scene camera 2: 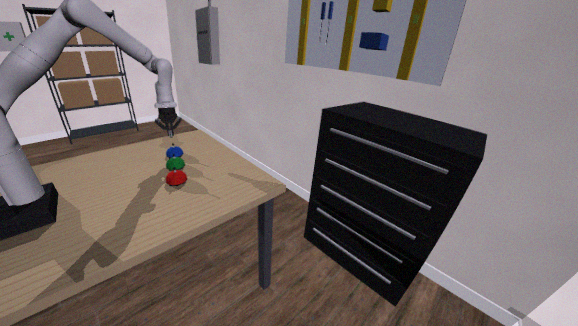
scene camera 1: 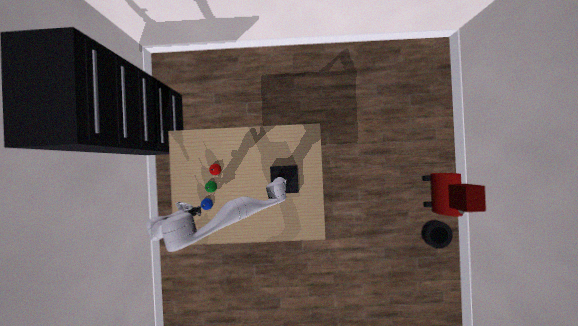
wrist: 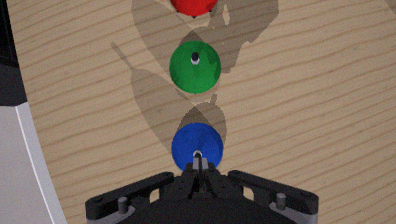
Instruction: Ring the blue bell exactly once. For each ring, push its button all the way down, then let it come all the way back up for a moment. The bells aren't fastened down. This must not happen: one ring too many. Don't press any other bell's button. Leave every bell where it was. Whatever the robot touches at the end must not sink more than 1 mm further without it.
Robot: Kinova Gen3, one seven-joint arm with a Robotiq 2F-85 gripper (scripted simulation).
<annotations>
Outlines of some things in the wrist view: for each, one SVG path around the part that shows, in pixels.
My gripper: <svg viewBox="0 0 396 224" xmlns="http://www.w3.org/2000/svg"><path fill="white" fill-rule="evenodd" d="M85 202L87 224L317 224L319 197L312 192L239 170L229 171L228 176L221 175L219 170L215 168L214 163L207 163L207 158L193 158L193 162L186 164L186 170L182 172L181 176L176 176L175 178L172 172L162 172L92 197ZM159 189L159 199L150 203L151 192ZM244 187L253 191L254 200L250 201L250 199L243 195Z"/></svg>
A green bell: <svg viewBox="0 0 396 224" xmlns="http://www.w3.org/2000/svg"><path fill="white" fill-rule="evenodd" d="M189 41L180 45L173 52L169 66L170 76L181 90L193 94L203 93L211 89L219 79L221 73L220 58L209 44L202 41Z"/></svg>
</annotations>
